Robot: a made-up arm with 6 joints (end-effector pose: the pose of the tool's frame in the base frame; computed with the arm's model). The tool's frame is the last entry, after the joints.
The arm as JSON. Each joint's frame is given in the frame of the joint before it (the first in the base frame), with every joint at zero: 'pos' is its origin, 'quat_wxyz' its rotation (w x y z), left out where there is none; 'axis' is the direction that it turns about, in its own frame. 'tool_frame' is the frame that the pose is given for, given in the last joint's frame.
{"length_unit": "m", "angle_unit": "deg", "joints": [
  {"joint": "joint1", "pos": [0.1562, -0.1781, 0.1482], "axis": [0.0, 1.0, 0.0]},
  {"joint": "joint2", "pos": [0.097, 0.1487, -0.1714], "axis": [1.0, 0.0, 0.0]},
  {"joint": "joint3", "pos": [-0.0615, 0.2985, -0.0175], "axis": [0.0, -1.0, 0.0]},
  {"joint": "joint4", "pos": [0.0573, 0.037, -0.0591], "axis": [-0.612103, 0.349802, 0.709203]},
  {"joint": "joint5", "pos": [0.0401, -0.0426, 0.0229], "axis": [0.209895, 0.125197, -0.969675]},
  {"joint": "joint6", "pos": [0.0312, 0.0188, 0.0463], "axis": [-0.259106, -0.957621, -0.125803]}
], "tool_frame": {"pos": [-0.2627, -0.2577, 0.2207], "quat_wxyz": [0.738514, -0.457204, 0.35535, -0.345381]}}
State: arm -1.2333 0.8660 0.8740 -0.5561 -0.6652 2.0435
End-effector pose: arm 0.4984 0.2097 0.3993 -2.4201 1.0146 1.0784
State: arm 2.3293 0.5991 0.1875 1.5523 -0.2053 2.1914
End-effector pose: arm -0.1979 0.0262 0.0023 -0.2115 1.0851 -0.3211
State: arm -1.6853 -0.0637 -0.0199 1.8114 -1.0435 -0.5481
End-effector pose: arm 0.3580 0.7623 0.4296 2.8098 -0.0568 0.7593
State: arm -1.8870 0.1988 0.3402 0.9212 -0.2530 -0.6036
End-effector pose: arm -0.2112 0.2367 0.2807 -1.0804 -0.6428 -1.6177
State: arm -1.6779 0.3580 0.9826 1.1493 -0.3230 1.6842
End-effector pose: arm 0.1794 -0.0884 0.2663 -0.4567 2.6526 0.9429
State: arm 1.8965 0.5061 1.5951 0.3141 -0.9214 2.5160
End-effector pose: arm 0.2091 -0.0838 -0.1863 0.1024 -1.1460 -1.0219
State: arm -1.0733 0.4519 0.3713 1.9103 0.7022 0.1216
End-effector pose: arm -0.1399 0.2760 0.2490 -1.1705 -0.6749 -1.6093
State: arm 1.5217 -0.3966 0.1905 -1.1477 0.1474 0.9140
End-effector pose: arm -0.4259 0.3372 0.3132 -1.3854 0.9256 -1.7474
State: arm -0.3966 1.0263 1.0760 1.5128 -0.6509 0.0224
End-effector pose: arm -0.0682 -0.1088 0.5744 -1.3474 -0.6355 -0.7911
